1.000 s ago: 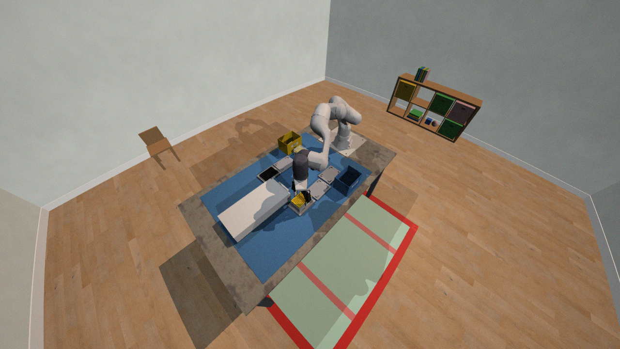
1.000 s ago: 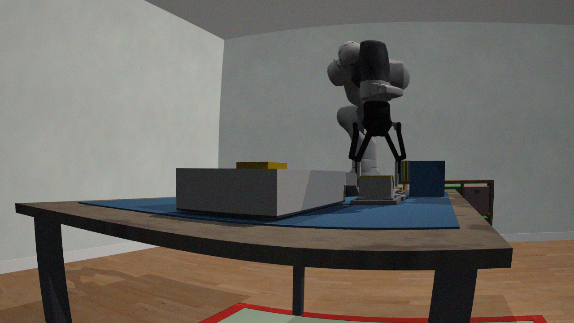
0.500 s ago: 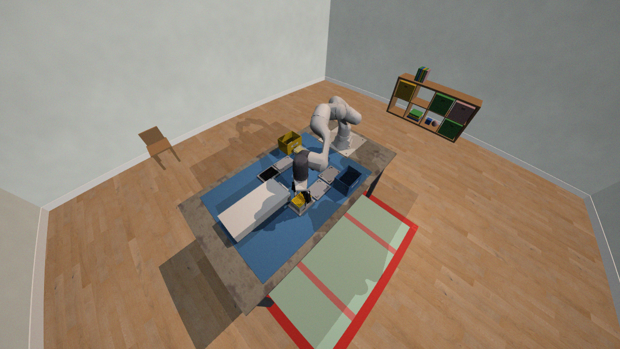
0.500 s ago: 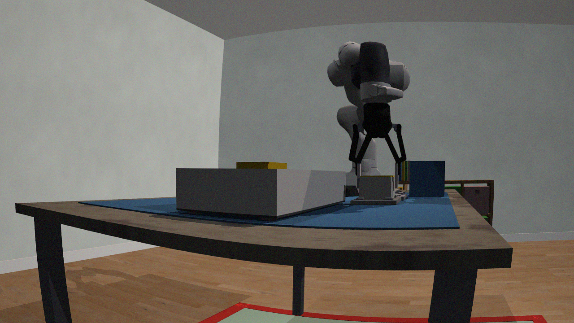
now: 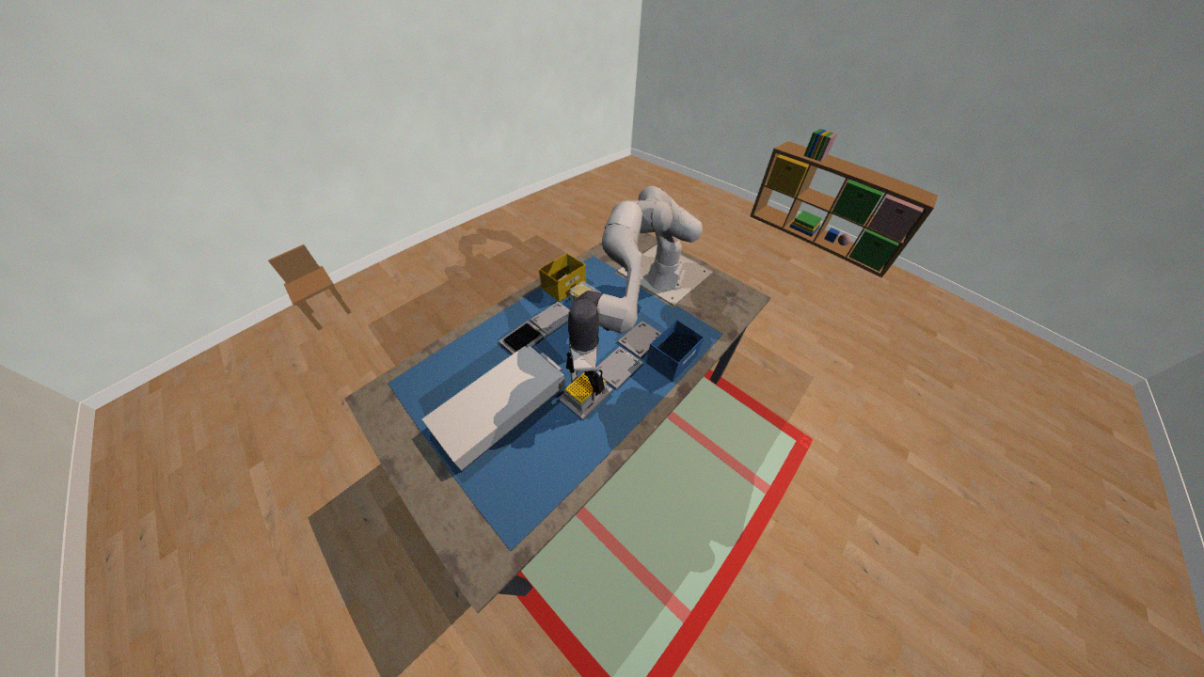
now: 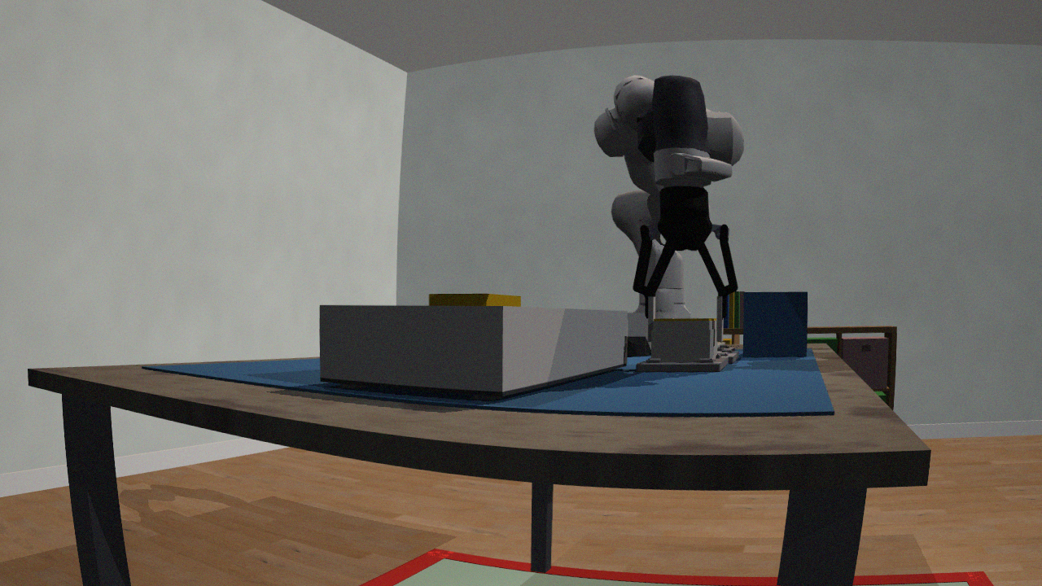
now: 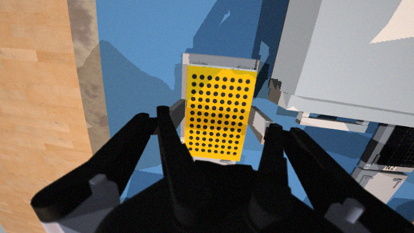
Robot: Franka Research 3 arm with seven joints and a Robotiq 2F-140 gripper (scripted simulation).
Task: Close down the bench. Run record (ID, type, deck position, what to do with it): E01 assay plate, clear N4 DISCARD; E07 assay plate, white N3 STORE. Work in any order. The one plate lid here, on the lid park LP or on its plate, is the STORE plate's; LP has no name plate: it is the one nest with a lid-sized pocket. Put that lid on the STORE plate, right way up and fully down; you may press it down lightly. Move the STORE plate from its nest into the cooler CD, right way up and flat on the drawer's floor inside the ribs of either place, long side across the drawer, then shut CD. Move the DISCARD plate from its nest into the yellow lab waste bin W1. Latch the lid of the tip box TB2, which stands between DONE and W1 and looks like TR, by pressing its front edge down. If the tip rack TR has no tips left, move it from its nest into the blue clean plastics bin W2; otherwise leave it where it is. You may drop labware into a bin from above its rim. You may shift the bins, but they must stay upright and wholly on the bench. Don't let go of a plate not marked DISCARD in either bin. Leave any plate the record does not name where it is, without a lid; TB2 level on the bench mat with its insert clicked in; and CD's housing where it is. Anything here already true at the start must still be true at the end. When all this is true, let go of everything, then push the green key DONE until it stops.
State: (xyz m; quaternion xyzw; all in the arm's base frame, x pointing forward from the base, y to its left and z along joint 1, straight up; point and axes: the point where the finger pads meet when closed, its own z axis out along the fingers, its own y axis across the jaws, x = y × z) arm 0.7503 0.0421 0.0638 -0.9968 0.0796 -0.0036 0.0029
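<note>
My gripper is now 1 cm past the tip rack TR and 1 cm above it. From my hand the other things lie so: nest N3: 17 cm behind, 4 cm to the left, 6 cm below; plate lid: 7 cm ahead, 20 cm to the right, 4 cm below; white plate: 7 cm ahead, 20 cm to the right, 4 cm below.
</note>
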